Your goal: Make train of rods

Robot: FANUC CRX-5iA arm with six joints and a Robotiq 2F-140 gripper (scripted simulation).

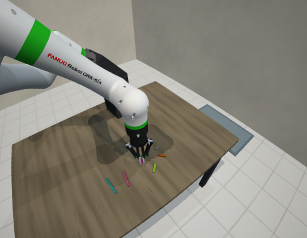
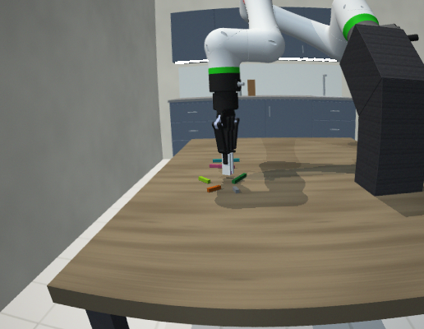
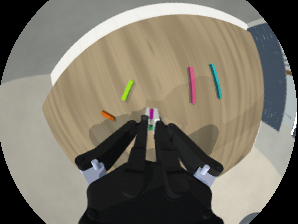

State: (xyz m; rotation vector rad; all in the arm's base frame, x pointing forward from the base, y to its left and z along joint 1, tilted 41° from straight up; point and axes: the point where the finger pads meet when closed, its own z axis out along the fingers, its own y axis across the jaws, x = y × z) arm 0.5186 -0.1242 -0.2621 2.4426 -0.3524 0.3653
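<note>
My hand is 4 cm past the green rod, 2 cm to the right of it and 4 cm above it. Round my hand: magenta rod 3 cm below; then lime rod 7 cm ahead, 4 cm to the left, 4 cm below; then orange rod 2 cm ahead, 11 cm to the left, 4 cm below.
</note>
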